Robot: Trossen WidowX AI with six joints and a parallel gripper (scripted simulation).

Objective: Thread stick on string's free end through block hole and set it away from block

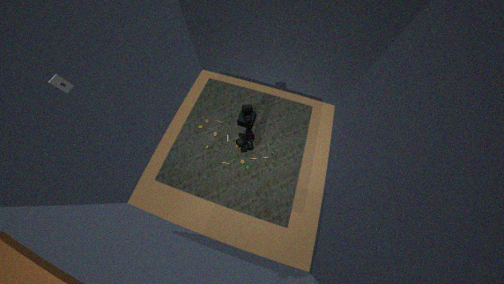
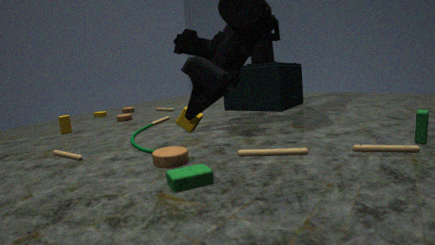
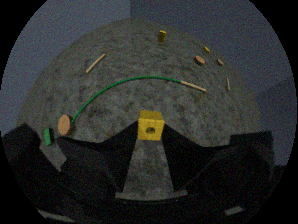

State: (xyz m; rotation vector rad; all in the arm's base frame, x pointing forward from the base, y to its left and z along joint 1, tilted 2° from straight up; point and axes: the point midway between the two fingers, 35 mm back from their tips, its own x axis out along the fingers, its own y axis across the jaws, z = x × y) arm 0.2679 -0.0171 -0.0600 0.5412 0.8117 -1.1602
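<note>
The yellow block lies right at my gripper tip. From my gripper tip the other things lie so: green block 190 mm ahead, 130 mm to the left, 20 mm below; then thin wooden stick 120 mm to the right, 50 mm behind, 20 mm below; then round wooden button 150 mm ahead, 70 mm to the left, 20 mm below.
</note>
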